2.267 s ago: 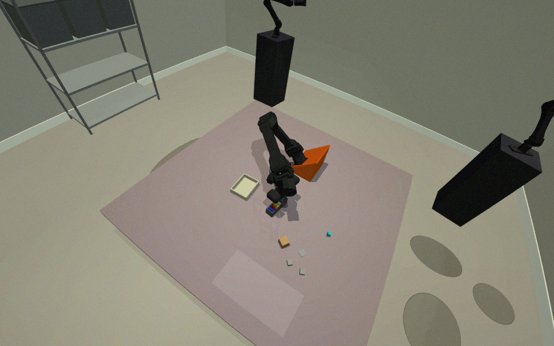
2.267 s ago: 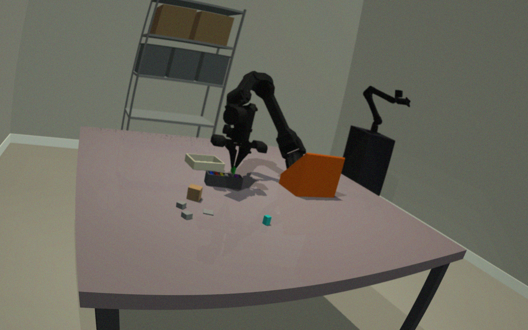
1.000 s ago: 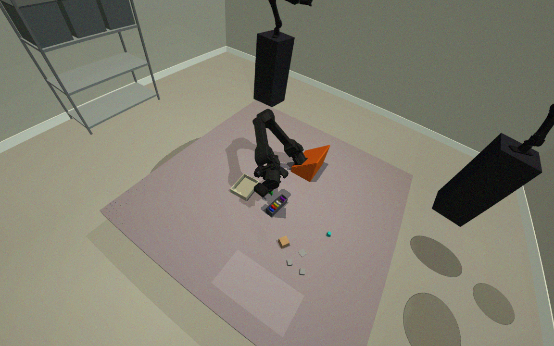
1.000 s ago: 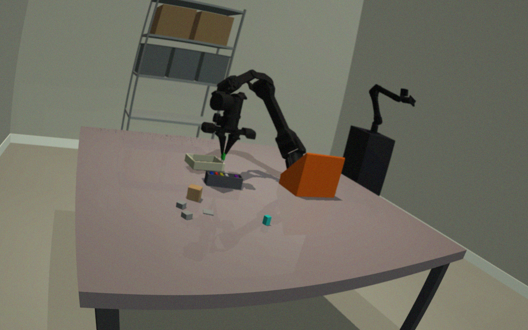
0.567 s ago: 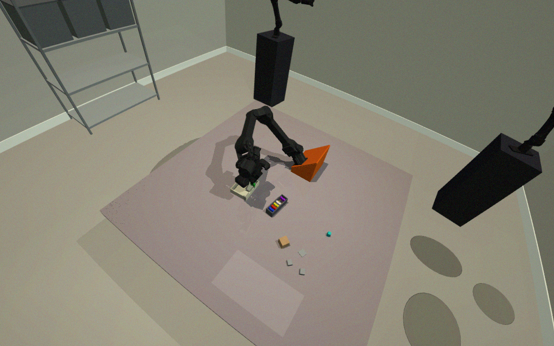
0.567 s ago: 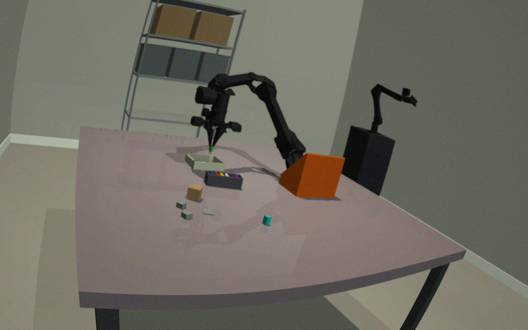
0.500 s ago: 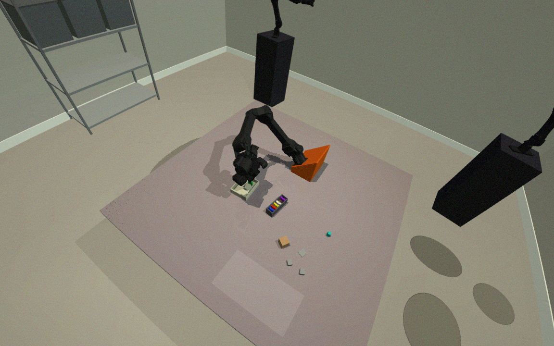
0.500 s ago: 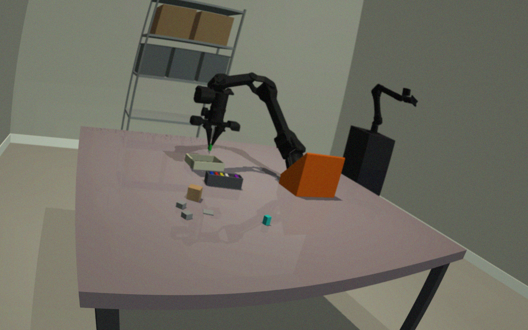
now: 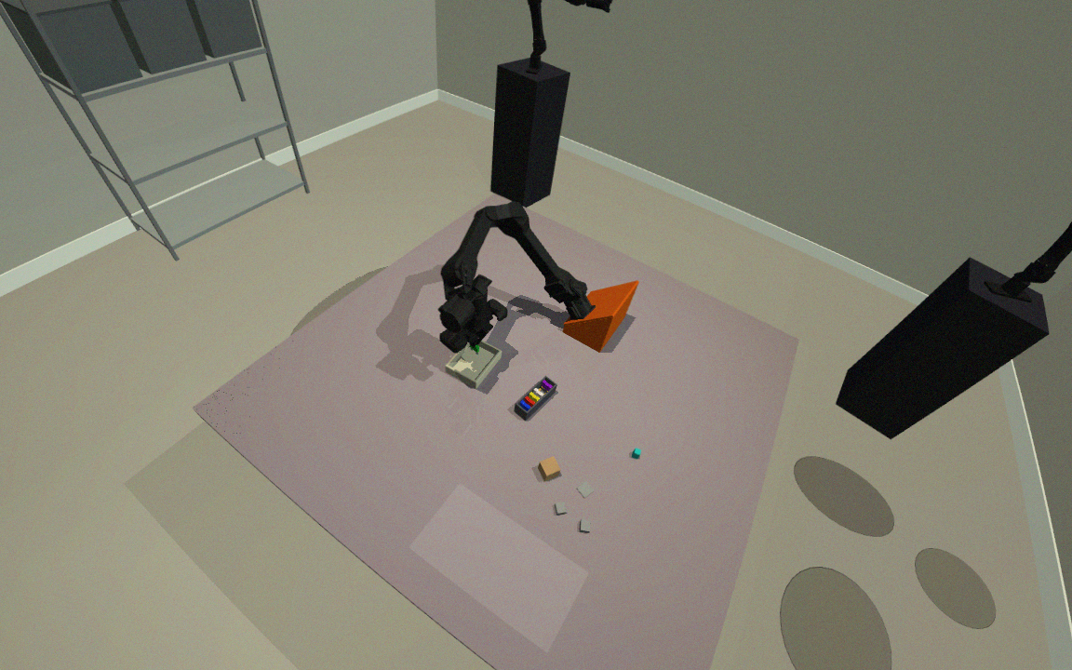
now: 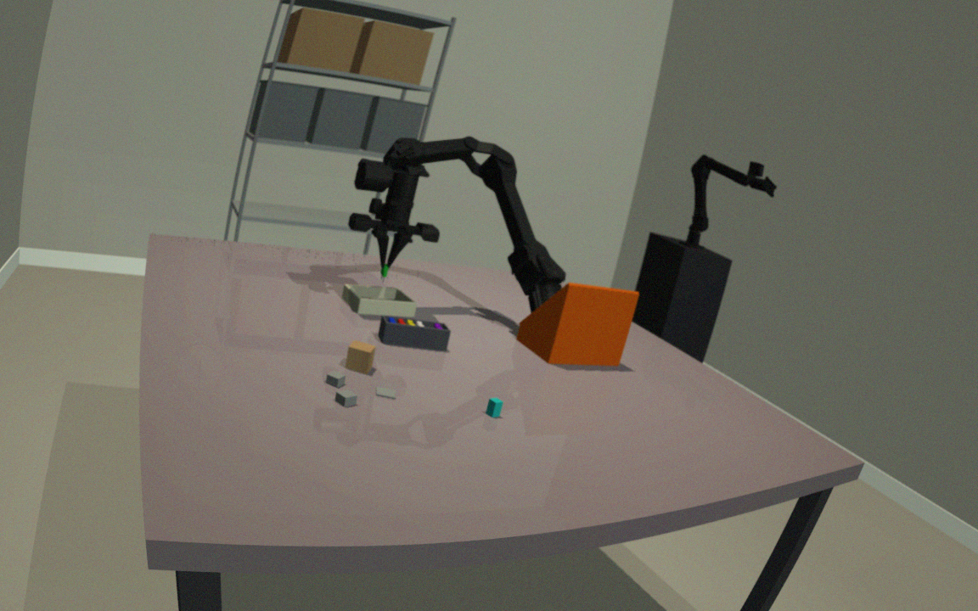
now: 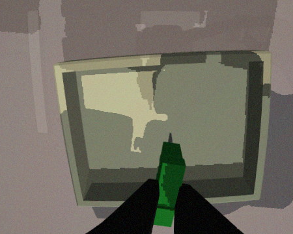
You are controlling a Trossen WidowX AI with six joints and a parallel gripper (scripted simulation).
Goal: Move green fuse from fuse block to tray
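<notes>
The green fuse is 10 mm below my gripper tip. Also, from my gripper tip: teal cube 490 mm to the left, 90 mm behind, 70 mm below; then tan cube 350 mm to the left, 100 mm ahead, 70 mm below; then tray 80 mm below.
</notes>
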